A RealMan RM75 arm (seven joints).
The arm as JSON. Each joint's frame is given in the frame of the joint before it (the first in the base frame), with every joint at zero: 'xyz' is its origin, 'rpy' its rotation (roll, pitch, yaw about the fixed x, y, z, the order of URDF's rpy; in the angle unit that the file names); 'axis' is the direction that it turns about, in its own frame. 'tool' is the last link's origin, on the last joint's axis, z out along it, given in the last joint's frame.
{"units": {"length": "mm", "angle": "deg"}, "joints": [
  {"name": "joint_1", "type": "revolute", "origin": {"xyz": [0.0, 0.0, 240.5], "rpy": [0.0, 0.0, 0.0]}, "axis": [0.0, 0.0, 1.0]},
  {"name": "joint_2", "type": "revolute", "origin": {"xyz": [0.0, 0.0, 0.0], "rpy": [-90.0, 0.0, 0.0]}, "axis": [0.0, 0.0, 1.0]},
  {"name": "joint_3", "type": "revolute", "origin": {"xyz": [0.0, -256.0, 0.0], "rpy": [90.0, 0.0, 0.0]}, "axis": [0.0, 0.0, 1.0]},
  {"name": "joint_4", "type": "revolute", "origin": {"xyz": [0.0, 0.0, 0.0], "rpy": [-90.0, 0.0, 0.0]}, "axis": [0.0, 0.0, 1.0]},
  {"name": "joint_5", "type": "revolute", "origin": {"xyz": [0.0, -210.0, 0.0], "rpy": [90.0, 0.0, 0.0]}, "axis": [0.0, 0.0, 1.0]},
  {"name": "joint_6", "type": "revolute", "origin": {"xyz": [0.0, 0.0, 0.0], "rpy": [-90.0, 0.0, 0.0]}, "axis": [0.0, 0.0, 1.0]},
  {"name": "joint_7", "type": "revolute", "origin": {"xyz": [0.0, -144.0, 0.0], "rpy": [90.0, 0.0, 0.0]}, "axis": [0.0, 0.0, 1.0]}
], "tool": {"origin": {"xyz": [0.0, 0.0, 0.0], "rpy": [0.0, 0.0, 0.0]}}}
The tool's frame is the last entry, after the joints.
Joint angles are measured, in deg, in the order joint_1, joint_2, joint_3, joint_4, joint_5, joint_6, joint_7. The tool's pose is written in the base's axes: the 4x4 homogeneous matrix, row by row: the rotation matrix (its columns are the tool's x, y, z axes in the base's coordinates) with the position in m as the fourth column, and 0 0 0 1 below. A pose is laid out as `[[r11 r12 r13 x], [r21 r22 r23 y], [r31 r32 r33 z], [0 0 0 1]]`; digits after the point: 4 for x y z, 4 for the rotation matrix.
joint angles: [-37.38, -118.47, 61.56, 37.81, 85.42, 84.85, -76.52]
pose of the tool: [[0.7294 0.2309 0.6439 -0.1565], [0.1001 -0.9672 0.2335 0.3665], [0.6767 -0.1059 -0.7286 -0.0116], [0 0 0 1]]
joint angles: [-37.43, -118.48, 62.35, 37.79, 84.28, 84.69, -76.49]
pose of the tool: [[0.7227 0.2289 0.6522 -0.1539], [0.0986 -0.9681 0.2306 0.3664], [0.6841 -0.1023 -0.7222 -0.0122], [0 0 0 1]]
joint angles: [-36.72, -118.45, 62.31, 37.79, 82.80, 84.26, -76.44]
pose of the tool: [[0.7058 0.2511 0.6625 -0.1567], [0.1030 -0.9615 0.2547 0.3669], [0.7009 -0.1115 -0.7045 -0.0094], [0 0 0 1]]
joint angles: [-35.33, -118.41, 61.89, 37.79, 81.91, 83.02, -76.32]
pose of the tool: [[0.6940 0.2940 0.6572 -0.1660], [0.1154 -0.9464 0.3016 0.3673], [0.7107 -0.1335 -0.6908 -0.0064], [0 0 0 1]]
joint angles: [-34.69, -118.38, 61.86, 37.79, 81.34, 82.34, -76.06]
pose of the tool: [[0.6894 0.3116 0.6540 -0.1702], [0.1176 -0.9389 0.3234 0.3676], [0.7148 -0.1460 -0.6839 -0.0051], [0 0 0 1]]
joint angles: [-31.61, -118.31, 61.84, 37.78, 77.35, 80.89, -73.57]
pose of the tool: [[0.6560 0.3669 0.6596 -0.1865], [0.1007 -0.9086 0.4053 0.3648], [0.7480 -0.1994 -0.6330 0.0027], [0 0 0 1]]
